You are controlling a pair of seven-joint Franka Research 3 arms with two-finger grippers.
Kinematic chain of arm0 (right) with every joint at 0, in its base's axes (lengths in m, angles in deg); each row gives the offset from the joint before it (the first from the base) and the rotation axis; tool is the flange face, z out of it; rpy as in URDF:
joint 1: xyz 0 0 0.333 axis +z
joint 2: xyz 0 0 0 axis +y
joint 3: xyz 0 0 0.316 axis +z
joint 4: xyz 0.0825 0 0 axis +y
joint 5: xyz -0.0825 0 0.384 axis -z
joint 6: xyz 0 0 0 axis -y
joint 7: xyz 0.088 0 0 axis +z
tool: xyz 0 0 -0.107 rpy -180 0 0
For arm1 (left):
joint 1: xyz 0 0 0.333 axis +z
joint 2: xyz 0 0 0 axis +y
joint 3: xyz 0 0 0.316 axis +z
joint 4: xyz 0.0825 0 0 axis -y
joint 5: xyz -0.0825 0 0.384 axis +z
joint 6: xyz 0 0 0 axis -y
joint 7: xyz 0.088 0 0 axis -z
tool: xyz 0 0 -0.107 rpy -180 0 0
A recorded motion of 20 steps. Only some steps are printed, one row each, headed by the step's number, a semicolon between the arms.
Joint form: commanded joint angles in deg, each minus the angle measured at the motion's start. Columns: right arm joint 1, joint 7, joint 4, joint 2, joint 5, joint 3, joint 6; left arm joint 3, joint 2, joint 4, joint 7, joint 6, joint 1, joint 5.
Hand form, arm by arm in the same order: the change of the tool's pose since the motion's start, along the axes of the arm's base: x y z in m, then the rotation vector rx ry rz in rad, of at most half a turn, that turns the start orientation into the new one. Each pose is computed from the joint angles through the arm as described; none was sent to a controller.
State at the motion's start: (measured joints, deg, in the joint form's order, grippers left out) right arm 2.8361 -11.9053 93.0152 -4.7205 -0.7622 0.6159 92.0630; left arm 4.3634 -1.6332 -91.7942 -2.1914 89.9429 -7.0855 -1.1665
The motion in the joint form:
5: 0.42 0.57 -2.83 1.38 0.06 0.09 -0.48; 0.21 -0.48 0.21 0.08 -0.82 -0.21 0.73
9: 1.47 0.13 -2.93 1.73 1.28 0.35 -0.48; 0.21 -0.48 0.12 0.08 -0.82 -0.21 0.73
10: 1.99 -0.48 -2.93 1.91 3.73 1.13 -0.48; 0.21 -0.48 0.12 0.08 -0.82 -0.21 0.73
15: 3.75 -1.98 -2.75 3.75 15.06 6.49 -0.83; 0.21 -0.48 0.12 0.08 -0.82 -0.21 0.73
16: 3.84 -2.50 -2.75 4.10 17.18 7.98 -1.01; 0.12 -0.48 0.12 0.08 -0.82 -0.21 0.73
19: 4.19 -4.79 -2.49 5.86 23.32 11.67 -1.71; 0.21 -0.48 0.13 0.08 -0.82 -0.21 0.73
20: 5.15 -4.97 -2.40 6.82 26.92 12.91 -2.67; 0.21 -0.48 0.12 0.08 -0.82 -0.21 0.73
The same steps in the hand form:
5: 0.0066 0.0051 0.0098 -0.0005 -0.0171 0.0189; -0.0038 0.0018 0.0050 0.0121 0.0017 -0.0016
9: 0.0077 0.0154 0.0073 -0.0215 -0.0142 0.0332; -0.0039 0.0018 0.0042 0.0121 0.0033 -0.0016
10: 0.0080 0.0235 0.0058 -0.0640 -0.0152 0.0434; -0.0039 0.0018 0.0042 0.0121 0.0033 -0.0016
15: 0.0106 0.0723 -0.0108 -0.2636 -0.0116 0.1361; -0.0039 0.0018 0.0042 0.0121 0.0033 -0.0016
16: 0.0100 0.0837 -0.0134 -0.3005 -0.0140 0.1536; -0.0039 0.0009 0.0042 0.0122 0.0033 -0.0032
19: 0.0116 0.1120 -0.0298 -0.4065 -0.0091 0.1845; -0.0039 0.0018 0.0043 0.0121 0.0031 -0.0016
20: 0.0111 0.1263 -0.0384 -0.4718 -0.0002 0.2178; -0.0039 0.0018 0.0042 0.0121 0.0033 -0.0016

